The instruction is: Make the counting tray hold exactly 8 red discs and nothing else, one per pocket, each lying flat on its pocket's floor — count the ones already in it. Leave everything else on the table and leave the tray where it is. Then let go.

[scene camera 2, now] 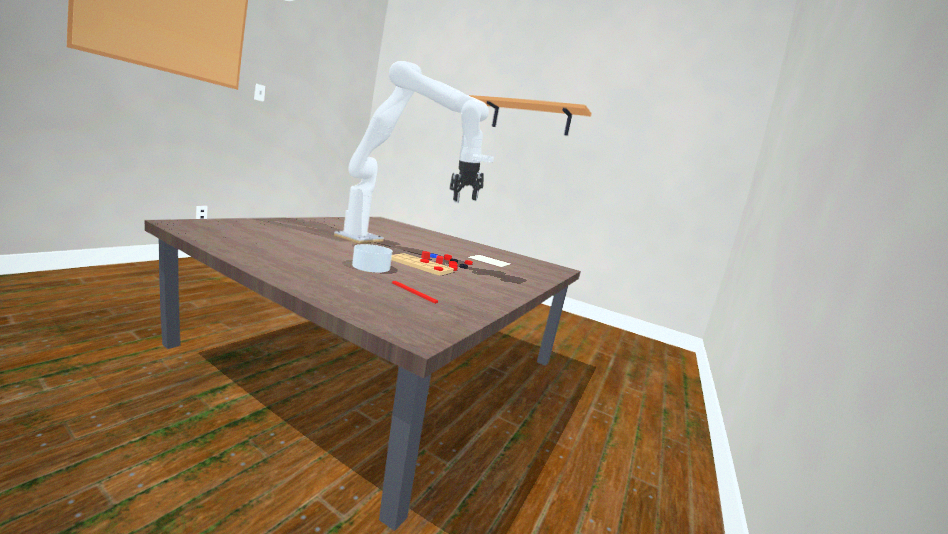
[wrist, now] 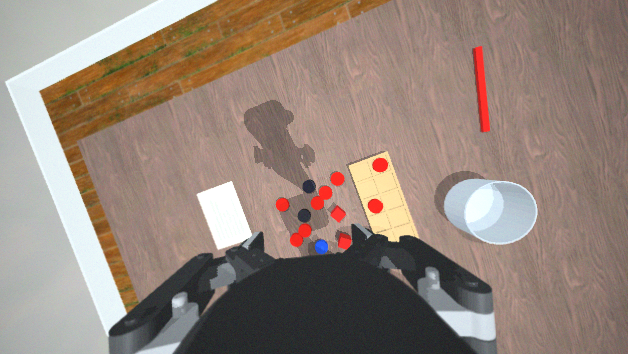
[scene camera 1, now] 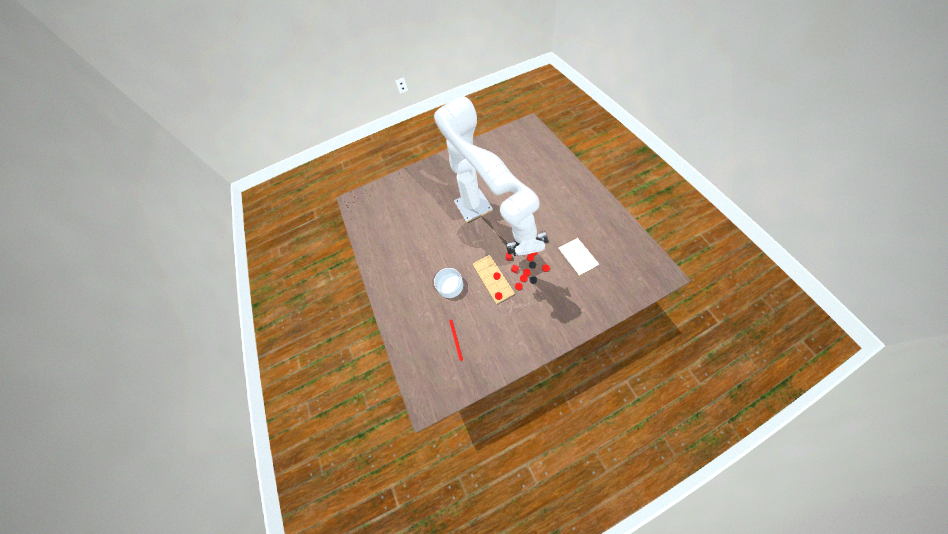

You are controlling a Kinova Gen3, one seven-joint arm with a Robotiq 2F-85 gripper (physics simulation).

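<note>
The light wooden counting tray (scene camera 1: 485, 266) (wrist: 387, 187) lies on the table. It holds two red discs: one disc (scene camera 1: 498, 295) (wrist: 380, 164) at its far end in the wrist view, another disc (scene camera 1: 496, 275) (wrist: 375, 205) nearer the middle in the other row. Several loose red discs lie beside the tray, among them one disc (wrist: 337, 178) nearest it, a touching or nearly touching pair (wrist: 321, 197), an outer disc (wrist: 282, 204) and two more (wrist: 304, 230) (wrist: 296, 240). My gripper (scene camera 1: 527, 242) (scene camera 2: 465, 198) (wrist: 308, 237) is open and empty, high above the loose pieces. It hides the tray's near end in the wrist view.
Two black discs (wrist: 309, 186) (wrist: 304, 215), a blue disc (wrist: 321, 246) and two red cubes (wrist: 338, 214) (wrist: 344, 241) lie among the loose discs. A pale bowl (scene camera 1: 448, 283) (scene camera 2: 372, 258), a red stick (scene camera 1: 456, 340) (wrist: 481, 90) and a white sheet (scene camera 1: 578, 256) (wrist: 224, 215) lie around them.
</note>
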